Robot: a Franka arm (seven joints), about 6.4 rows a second.
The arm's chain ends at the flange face. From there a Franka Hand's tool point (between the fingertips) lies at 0.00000 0.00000 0.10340 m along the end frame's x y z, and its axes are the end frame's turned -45 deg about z.
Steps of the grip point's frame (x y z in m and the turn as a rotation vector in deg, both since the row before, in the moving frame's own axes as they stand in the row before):
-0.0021 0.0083 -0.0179 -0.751 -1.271 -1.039
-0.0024 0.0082 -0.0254 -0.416 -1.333 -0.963
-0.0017 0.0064 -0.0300 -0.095 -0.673 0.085
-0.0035 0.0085 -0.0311 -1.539 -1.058 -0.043
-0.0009 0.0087 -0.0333 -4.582 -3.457 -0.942
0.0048 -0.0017 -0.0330 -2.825 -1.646 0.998
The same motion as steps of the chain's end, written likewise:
0.0050 0.0048 -0.0179 -1.430 -0.368 -1.039
0.0053 0.0053 -0.0254 -1.237 -0.648 -0.963
0.0041 0.0047 -0.0300 -0.543 -0.409 0.085
0.0029 0.0052 -0.0310 -1.836 0.340 -0.043
0.0040 -0.0034 -0.0328 -5.684 0.795 -0.942
0.0007 -0.0103 -0.0328 -3.161 0.834 0.998

